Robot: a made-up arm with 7 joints.
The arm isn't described. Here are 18 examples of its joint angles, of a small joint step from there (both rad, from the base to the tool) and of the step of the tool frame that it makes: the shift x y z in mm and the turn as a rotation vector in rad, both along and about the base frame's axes.
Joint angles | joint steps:
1: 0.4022 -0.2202 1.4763 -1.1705 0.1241 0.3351 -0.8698 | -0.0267 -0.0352 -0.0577 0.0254 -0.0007 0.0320 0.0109
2: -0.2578 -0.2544 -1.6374 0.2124 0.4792 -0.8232 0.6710 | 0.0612 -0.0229 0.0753 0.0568 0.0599 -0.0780 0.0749
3: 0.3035 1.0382 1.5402 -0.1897 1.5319 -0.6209 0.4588 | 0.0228 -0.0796 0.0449 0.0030 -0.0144 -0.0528 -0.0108
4: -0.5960 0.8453 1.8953 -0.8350 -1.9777 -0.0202 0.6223 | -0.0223 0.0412 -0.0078 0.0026 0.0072 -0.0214 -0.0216
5: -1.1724 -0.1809 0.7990 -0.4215 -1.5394 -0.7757 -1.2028 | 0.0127 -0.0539 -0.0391 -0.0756 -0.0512 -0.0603 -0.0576
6: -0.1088 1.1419 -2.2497 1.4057 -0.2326 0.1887 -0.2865 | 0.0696 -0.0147 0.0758 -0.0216 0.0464 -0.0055 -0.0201
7: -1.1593 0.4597 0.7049 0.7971 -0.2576 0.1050 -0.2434 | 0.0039 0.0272 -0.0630 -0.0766 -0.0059 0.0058 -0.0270
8: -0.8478 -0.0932 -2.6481 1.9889 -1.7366 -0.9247 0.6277 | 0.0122 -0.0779 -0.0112 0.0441 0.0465 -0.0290 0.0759
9: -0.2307 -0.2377 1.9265 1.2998 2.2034 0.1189 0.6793 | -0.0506 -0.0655 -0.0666 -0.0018 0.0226 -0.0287 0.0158
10: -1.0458 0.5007 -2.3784 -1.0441 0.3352 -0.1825 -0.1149 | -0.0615 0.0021 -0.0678 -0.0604 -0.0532 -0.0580 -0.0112
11: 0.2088 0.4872 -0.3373 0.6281 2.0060 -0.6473 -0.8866 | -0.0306 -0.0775 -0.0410 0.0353 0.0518 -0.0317 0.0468
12: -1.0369 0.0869 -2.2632 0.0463 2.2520 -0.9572 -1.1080 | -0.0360 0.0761 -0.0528 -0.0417 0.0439 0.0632 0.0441
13: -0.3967 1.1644 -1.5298 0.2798 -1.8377 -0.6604 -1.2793 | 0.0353 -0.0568 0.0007 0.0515 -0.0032 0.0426 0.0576
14: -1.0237 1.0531 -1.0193 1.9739 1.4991 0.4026 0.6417 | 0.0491 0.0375 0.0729 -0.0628 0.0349 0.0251 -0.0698
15: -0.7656 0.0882 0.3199 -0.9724 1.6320 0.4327 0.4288 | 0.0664 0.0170 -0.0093 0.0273 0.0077 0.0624 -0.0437
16: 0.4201 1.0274 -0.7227 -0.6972 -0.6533 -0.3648 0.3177 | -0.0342 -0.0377 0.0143 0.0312 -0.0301 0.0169 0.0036
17: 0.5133 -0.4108 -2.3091 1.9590 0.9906 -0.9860 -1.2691 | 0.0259 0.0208 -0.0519 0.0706 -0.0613 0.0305 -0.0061
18: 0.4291 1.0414 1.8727 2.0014 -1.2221 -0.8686 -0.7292 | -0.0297 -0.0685 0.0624 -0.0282 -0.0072 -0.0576 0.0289
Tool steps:
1: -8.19 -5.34 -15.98 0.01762 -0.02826 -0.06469
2: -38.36 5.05 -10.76 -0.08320 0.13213 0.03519
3: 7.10 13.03 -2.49 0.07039 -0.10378 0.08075
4: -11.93 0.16 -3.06 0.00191 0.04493 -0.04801
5: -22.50 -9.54 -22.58 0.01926 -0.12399 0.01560
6: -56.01 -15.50 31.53 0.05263 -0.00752 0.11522
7: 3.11 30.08 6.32 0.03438 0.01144 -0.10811
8: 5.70 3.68 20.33 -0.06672 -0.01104 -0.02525
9: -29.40 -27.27 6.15 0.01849 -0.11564 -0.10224
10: 31.23 -48.02 -12.40 -0.07964 0.09027 -0.11651
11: -4.60 29.12 -31.01 -0.12269 -0.05326 -0.08290
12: 28.71 -5.92 -2.90 -0.00917 0.06806 -0.13633
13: -37.38 -2.96 -14.35 0.03248 -0.03026 -0.00068
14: -30.75 -14.63 50.15 0.00587 -0.12039 0.04937
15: -13.95 -13.30 -8.96 0.07677 -0.05501 0.03597
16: -0.21 13.40 -15.77 0.01040 -0.01375 0.02058
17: -9.86 4.67 16.30 0.09308 0.03272 0.01201
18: 22.38 18.70 4.05 -0.00834 0.04928 0.04193
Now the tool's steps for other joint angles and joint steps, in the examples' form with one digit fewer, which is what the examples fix.
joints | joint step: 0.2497 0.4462 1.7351 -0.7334 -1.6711 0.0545 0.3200 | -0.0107 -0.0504 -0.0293 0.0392 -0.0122 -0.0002 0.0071
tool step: -8.2 -11.6 5.1 0.0193 -0.0754 -0.0270
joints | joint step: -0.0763 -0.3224 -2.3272 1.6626 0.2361 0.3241 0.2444 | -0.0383 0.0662 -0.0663 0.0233 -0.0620 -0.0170 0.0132
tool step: 34.0 -6.3 4.2 0.0459 0.0372 -0.0452
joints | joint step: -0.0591 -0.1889 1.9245 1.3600 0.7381 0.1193 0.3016 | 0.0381 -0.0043 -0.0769 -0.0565 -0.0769 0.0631 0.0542
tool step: -7.1 -15.5 -1.7 -0.0163 0.0717 -0.0722
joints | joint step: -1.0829 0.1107 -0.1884 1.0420 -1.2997 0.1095 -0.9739 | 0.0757 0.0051 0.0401 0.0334 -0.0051 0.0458 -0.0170
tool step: -50.4 -26.6 13.6 0.0483 0.0807 0.0848
